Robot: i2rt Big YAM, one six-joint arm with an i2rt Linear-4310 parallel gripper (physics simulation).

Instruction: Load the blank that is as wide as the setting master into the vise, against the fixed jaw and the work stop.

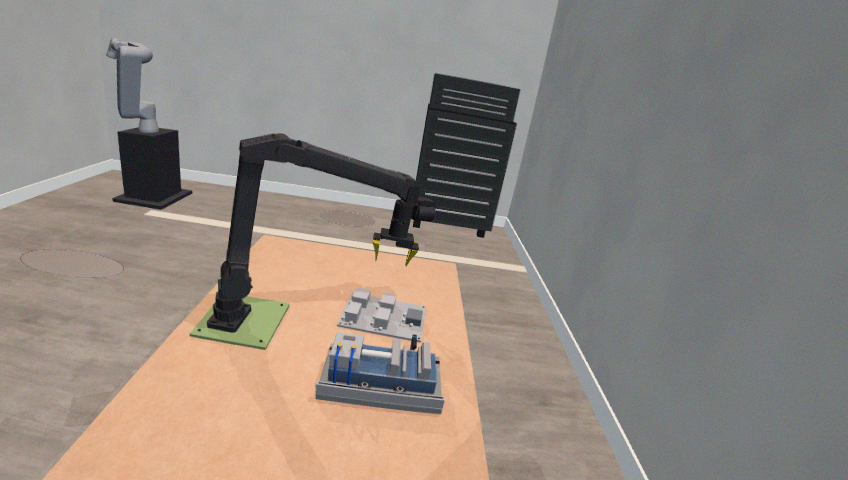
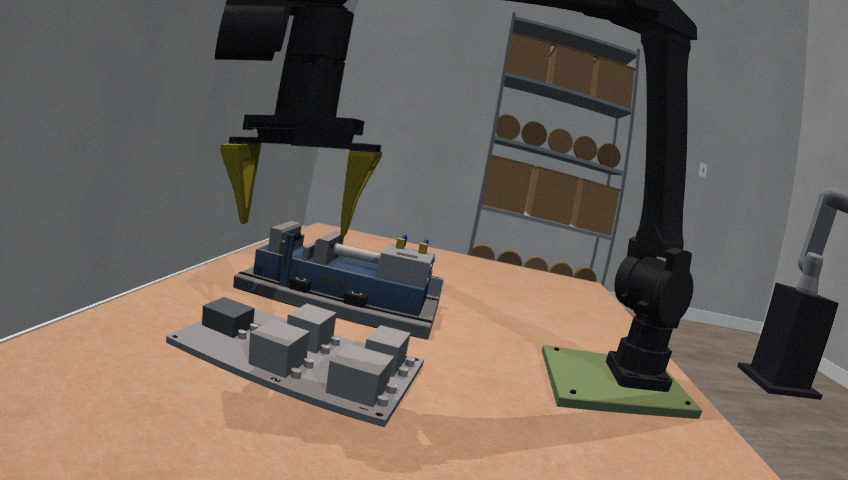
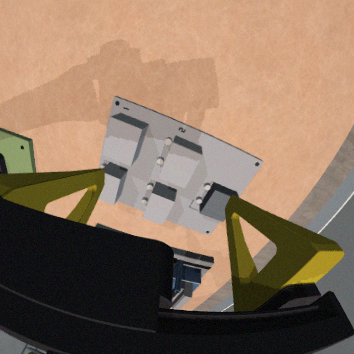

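Pixels of known places: gripper, fingertip midpoint: (image 1: 390, 263) (image 2: 291, 229) (image 3: 167, 189); arm's base at its link origin: (image 1: 230, 317) (image 2: 636, 375).
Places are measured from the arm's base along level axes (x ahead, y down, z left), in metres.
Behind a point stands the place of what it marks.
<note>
My gripper (image 1: 391, 262) @(x 0.431, y -0.143, z 0.229 m) (image 2: 293, 228) @(x 0.431, y -0.143, z 0.229 m) (image 3: 167, 189) @(x 0.431, y -0.143, z 0.229 m) is open and empty, above the grey plate (image 1: 395, 332) @(x 0.479, y 0.003, z 0.069 m) (image 2: 196, 344) @(x 0.530, y 0.003, z 0.228 m) (image 3: 230, 160) @(x 0.517, y 0.003, z 0.220 m). Several light grey blanks stand on the plate, among them a front one (image 2: 360, 375) @(x 0.346, y -0.027, z 0.232 m) (image 3: 125, 140) @(x 0.359, y -0.032, z 0.206 m) and a middle one (image 2: 278, 349) @(x 0.430, y -0.026, z 0.227 m) (image 3: 182, 162) @(x 0.443, y -0.032, z 0.204 m). A darker block (image 1: 413, 317) @(x 0.527, y -0.022, z 0.125 m) (image 2: 227, 316) @(x 0.517, y -0.020, z 0.174 m) (image 3: 218, 202) @(x 0.525, y -0.022, z 0.153 m), apparently the setting master, stands at one end. The blue vise (image 1: 380, 377) @(x 0.459, y -0.043, z -0.178 m) (image 2: 339, 284) @(x 0.448, y -0.028, z -0.068 m) has an empty gap between the moving jaw (image 1: 396, 356) @(x 0.489, y -0.085, z -0.142 m) (image 2: 326, 248) and the outer fixed jaw (image 1: 424, 359) @(x 0.557, y -0.084, z -0.138 m) (image 2: 285, 237). A dark upright post (image 1: 413, 342) @(x 0.527, y -0.084, z -0.078 m) (image 2: 287, 258) @(x 0.527, y -0.051, z -0.046 m), apparently the work stop, stands beside the gap.
Small pegs stand beside the blocks on the plate. Blue hoses (image 1: 349, 365) @(x 0.385, y -0.085, z -0.199 m) with brass fittings rise at the vise's cylinder end. The arm's green base plate (image 1: 267, 315) @(x 0.097, y 0.000, z 0.043 m) (image 2: 565, 374) @(x 0.121, y 0.000, z 0.038 m) (image 3: 20, 155) @(x 0.109, y -0.001, z 0.080 m) is off to one side. A shelf rack (image 2: 499, 113) stands behind the table.
</note>
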